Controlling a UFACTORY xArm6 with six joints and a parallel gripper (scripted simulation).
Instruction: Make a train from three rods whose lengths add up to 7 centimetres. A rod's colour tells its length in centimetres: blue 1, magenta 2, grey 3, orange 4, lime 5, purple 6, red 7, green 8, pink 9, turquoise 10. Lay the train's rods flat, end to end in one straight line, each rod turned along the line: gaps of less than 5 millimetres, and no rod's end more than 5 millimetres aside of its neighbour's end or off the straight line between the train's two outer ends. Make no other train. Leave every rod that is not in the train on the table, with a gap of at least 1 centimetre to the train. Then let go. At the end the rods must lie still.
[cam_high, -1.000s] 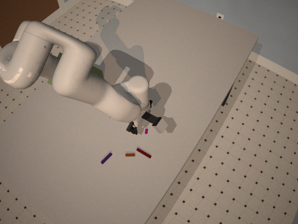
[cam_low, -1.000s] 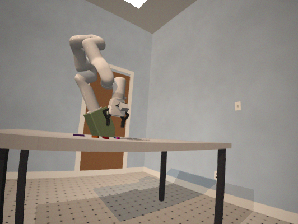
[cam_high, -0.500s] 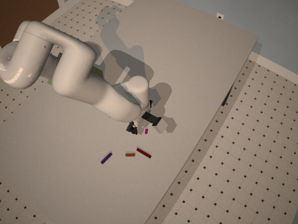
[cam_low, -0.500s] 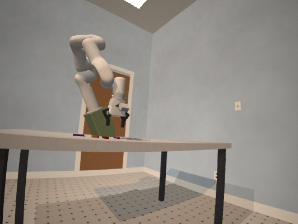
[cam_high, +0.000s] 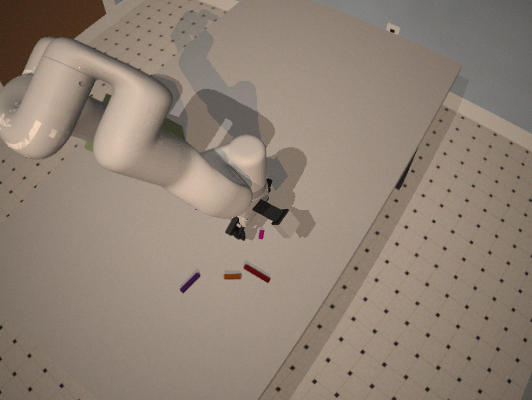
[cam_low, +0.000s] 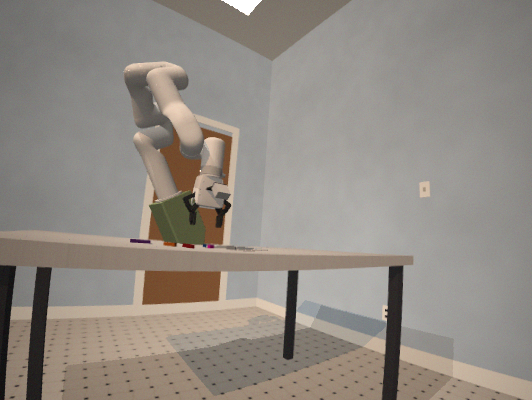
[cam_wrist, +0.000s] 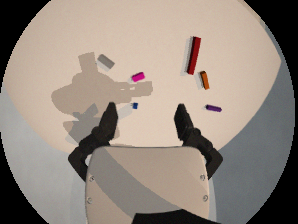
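My hand is 50 mm past the blue rod, 20 mm to the right of it and 70 mm above it. From my hand the other things lie so: red rod 80 mm ahead, 70 mm to the right, 70 mm below; then magenta rod 20 mm ahead, 20 mm to the left, 70 mm below; then grey rod 50 mm ahead, 70 mm to the left, 70 mm below.
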